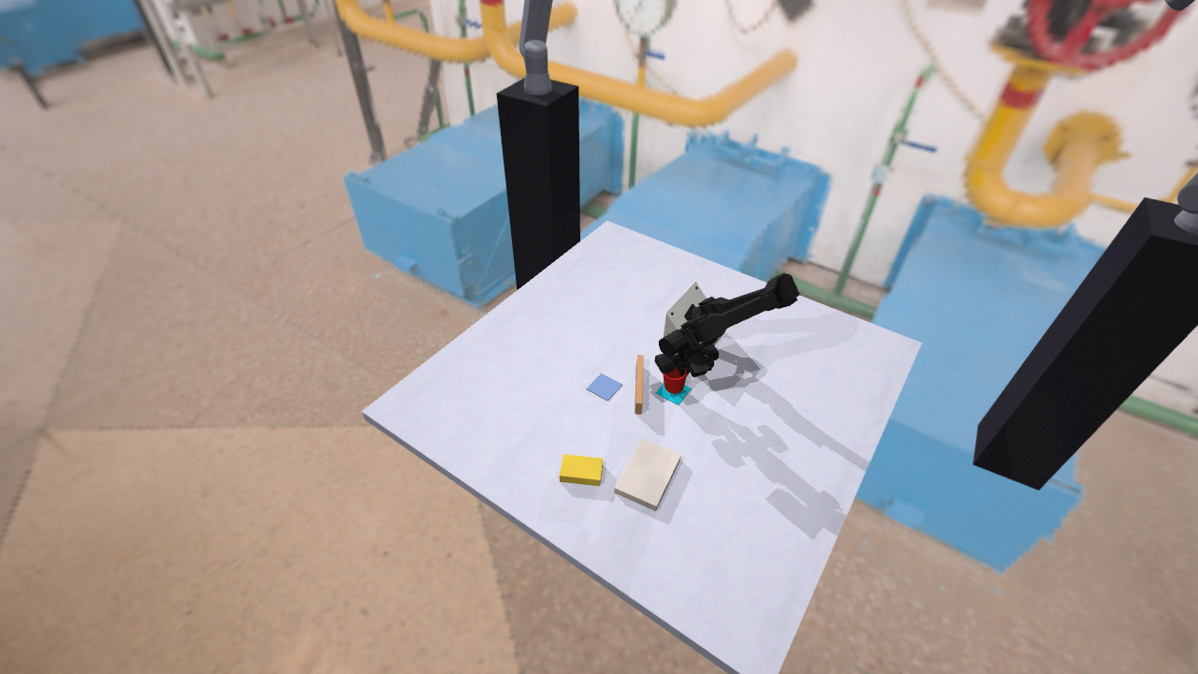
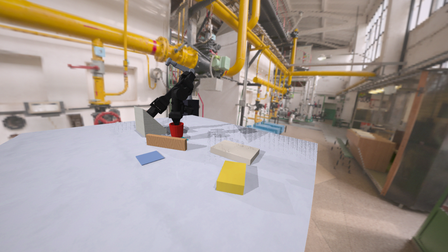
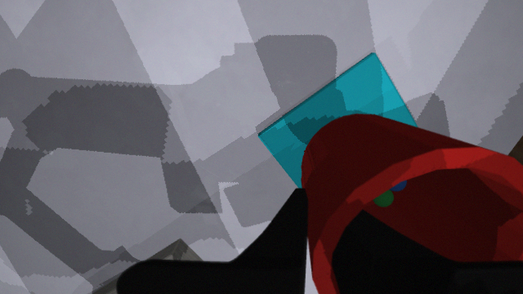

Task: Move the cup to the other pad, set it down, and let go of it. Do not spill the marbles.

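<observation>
Right now my gripper tip is 40 mm to the left of the blue marble, 30 mm short of it and 20 mm above it. The rest, counted from my gripper tip: wooden bar: 110 mm to the right, 70 mm ahead, 40 mm below; teal pad: 60 mm below, 20 mm to the right, 20 mm ahead; red cup: 20 mm to the right, 20 mm ahead.
</observation>
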